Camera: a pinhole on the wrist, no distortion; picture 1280 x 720 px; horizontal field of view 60.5 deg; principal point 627.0 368.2 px. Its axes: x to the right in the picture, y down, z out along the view. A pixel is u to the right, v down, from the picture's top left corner.
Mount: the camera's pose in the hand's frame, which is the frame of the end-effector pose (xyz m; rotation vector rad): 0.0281 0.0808 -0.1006 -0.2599 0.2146 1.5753
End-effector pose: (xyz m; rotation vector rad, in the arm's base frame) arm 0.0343 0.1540 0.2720 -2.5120 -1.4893 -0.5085
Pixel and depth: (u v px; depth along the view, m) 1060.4 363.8 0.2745
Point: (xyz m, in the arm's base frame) 0.3012 0.0826 0.1653
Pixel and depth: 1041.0 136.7 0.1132
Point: 0.1907 0.1163 0.2977
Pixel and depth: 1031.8 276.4 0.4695
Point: 0.4540 0.1036 0.0243
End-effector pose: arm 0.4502 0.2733 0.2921 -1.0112 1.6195 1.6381
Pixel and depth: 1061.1 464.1 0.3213
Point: 0.1877 0.4231 0.4502
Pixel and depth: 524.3 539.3 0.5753
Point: 0.2778 0.7278 0.4430
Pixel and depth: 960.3 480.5 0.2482
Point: 0.2504 0.3728 0.4105
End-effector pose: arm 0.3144 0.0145 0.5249 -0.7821 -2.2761 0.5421
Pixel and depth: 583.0 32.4 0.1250
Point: 0.3056 0.1359 0.4748
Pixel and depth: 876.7 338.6 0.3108
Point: 0.2684 0.1799 0.2803
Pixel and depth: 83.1 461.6 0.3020
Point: 0.1656 -0.0067 0.3467
